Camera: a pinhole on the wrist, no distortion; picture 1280 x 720 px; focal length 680.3 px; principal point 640.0 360.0 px. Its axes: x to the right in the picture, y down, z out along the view. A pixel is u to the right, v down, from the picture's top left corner.
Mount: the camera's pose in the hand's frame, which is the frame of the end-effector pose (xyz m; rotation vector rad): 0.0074 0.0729 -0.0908 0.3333 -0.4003 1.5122
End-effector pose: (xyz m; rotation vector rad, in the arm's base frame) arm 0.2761 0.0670 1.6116 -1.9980 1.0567 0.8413
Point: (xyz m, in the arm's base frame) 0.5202 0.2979 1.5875
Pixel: 244 268
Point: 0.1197 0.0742 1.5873
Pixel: outside the picture
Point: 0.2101 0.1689 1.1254
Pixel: outside the picture
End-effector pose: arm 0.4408 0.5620 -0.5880 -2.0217 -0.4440 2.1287
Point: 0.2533 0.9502 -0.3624
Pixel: 112 440
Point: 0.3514 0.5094 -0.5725
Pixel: 832 455
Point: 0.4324 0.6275 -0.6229
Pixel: 298 84
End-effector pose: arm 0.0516 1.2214 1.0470 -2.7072 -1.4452 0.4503
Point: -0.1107 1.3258 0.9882
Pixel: 285 305
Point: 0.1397 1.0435 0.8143
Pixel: outside the picture
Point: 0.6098 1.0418 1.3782
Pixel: behind the camera
